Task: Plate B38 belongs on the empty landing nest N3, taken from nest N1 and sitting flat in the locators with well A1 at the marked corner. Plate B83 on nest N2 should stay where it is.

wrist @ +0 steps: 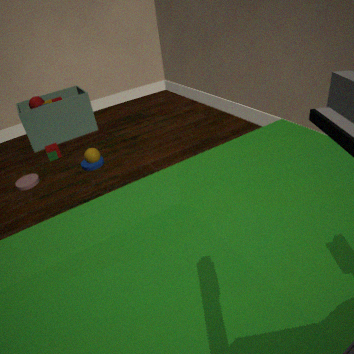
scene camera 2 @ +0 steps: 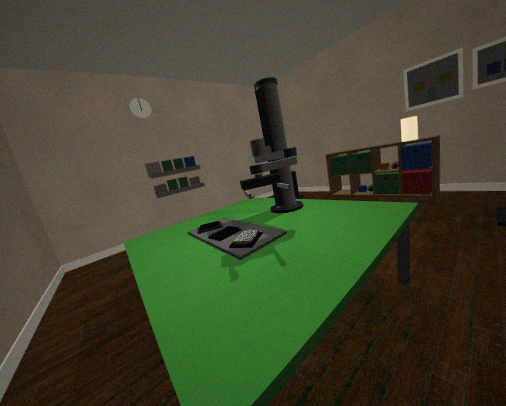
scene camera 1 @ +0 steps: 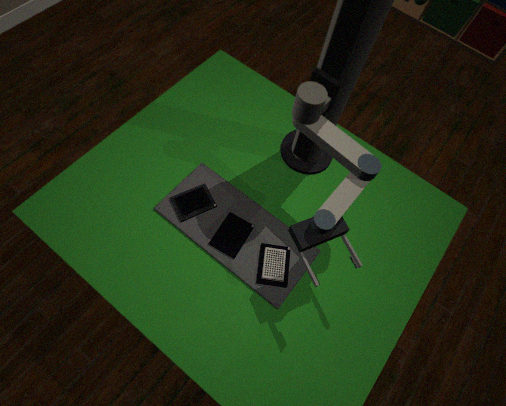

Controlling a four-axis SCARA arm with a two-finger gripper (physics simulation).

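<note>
A plate with a pale well grid sits in a black nest at the right end of the grey board. A flat black nest area is in the middle. A dark, raised rectangular piece is at the left end. Each has a small light mark at one corner in scene camera 1. Labels are unreadable, and I cannot tell which nest is N1, N2 or N3. My gripper is open and empty, above and beyond the board's right end. The wrist view shows its shadow.
The green table extends around the board. The arm's column stands behind the board on a round base. A toy bin stands on the floor beyond the table.
</note>
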